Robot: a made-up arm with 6 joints. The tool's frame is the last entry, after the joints.
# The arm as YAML. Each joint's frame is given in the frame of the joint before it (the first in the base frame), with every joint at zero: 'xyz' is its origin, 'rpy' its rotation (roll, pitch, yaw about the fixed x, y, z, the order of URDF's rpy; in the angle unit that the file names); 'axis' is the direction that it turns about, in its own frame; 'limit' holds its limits. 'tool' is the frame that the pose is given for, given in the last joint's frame.
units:
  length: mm
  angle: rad
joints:
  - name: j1
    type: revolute
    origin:
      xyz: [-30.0, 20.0, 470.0]
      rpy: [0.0, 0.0, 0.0]
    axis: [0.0, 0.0, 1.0]
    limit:
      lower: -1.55
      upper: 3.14
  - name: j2
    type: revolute
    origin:
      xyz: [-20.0, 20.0, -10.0]
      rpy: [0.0, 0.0, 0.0]
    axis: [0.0, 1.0, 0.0]
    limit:
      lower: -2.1
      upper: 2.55
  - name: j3
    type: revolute
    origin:
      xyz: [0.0, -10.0, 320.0]
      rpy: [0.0, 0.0, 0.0]
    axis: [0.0, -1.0, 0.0]
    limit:
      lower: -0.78
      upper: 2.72
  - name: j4
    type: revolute
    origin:
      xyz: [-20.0, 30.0, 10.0]
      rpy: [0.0, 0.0, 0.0]
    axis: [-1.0, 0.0, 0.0]
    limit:
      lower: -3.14
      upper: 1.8
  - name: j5
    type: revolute
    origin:
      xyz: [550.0, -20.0, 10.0]
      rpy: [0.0, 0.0, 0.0]
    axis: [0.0, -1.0, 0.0]
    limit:
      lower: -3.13
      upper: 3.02
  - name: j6
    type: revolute
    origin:
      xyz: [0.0, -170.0, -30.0]
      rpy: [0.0, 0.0, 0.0]
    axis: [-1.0, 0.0, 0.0]
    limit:
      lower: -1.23
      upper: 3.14
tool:
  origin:
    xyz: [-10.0, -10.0, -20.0]
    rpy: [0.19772, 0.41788, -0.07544]
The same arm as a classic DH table. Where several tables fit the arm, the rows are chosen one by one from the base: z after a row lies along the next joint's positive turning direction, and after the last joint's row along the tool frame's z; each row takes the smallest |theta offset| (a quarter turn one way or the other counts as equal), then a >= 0, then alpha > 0; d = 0 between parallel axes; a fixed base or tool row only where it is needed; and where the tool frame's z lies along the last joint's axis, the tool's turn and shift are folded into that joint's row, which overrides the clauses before.
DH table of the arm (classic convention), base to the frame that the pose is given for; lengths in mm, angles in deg. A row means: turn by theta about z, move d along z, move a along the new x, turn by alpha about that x. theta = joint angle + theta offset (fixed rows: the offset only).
base (fixed): a -36.1  alpha 0.00  d 0.0  theta0 -33.69
j1: a -20.0  alpha -90.00  d 460.0  theta0 33.69
j2: a 320.0  alpha 180.00  d 0.0  theta0 -90.00
j3: a 10.0  alpha -90.00  d -40.0  theta0 0.00
j4: a 10.0  alpha 90.00  d -530.0  theta0 0.00
j5: a -30.0  alpha -90.00  d 190.0  theta0 0.00
j6: a -14.6  alpha 112.46  d 3.0  theta0 75.85
tool (fixed): a 0.0  alpha 0.00  d -18.3  theta0 -99.55
Joint limits (deg, base to tool): -88.81..179.91 -120.32..146.10 -44.69..155.84 -179.91..103.13 -179.34..173.03 -70.47..179.91

